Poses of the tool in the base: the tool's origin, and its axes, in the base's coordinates. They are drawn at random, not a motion.
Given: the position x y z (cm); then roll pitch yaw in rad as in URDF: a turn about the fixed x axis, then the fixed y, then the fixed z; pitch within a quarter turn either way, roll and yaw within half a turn.
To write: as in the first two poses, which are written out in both.
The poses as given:
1: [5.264, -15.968, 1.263, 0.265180, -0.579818, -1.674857]
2: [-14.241, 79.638, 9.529, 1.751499, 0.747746, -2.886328]
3: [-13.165, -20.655, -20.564, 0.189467, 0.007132, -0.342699]
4: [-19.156, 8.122, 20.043, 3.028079, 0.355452, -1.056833]
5: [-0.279, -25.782, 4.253, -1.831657, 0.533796, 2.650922]
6: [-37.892, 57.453, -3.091, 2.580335, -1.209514, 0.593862]
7: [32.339, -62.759, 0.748, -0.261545, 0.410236, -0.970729]
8: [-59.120, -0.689, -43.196, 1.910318, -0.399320, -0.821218]
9: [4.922, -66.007, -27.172, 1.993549, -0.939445, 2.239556]
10: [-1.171, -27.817, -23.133, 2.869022, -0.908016, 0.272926]
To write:
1: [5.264, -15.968, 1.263, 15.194, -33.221, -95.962]
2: [-14.241, 79.638, 9.529, 100.354, 42.843, -165.374]
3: [-13.165, -20.655, -20.564, 10.856, 0.409, -19.635]
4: [-19.156, 8.122, 20.043, 173.496, 20.366, -60.552]
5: [-0.279, -25.782, 4.253, -104.946, 30.584, 151.887]
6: [-37.892, 57.453, -3.091, 147.842, -69.300, 34.026]
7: [32.339, -62.759, 0.748, -14.985, 23.505, -55.619]
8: [-59.120, -0.689, -43.196, 109.453, -22.879, -47.052]
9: [4.922, -66.007, -27.172, 114.222, -53.826, 128.317]
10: [-1.171, -27.817, -23.133, 164.383, -52.025, 15.638]
